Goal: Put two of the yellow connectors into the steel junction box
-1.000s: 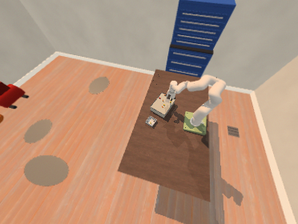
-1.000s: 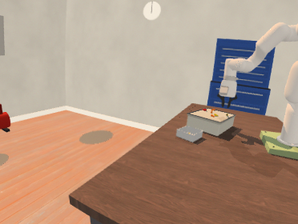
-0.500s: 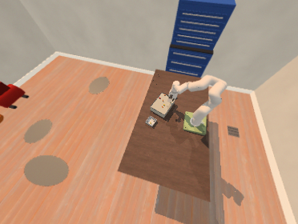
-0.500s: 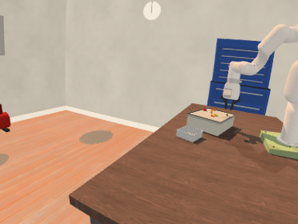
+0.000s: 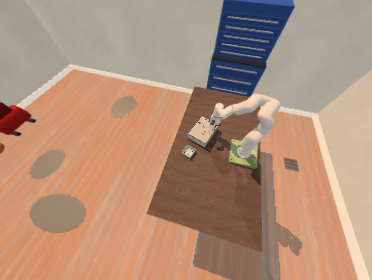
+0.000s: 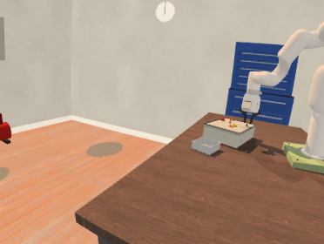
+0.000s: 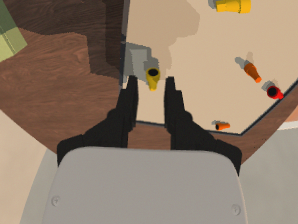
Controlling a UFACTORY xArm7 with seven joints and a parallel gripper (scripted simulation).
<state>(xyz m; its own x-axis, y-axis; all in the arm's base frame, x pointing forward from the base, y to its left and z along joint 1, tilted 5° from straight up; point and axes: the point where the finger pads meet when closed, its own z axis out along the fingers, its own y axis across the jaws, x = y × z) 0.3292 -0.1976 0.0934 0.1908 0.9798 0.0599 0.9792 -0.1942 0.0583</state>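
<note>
Now: hand 300 mm to the right of the junction box, 200 mm short of it and 120 mm above it. From my hand the other things lie so: tool case: 100 mm ahead, 60 mm below, 30 mm to the left; red connector: 150 mm ahead, 40 mm to the right, 30 mm below.
</note>
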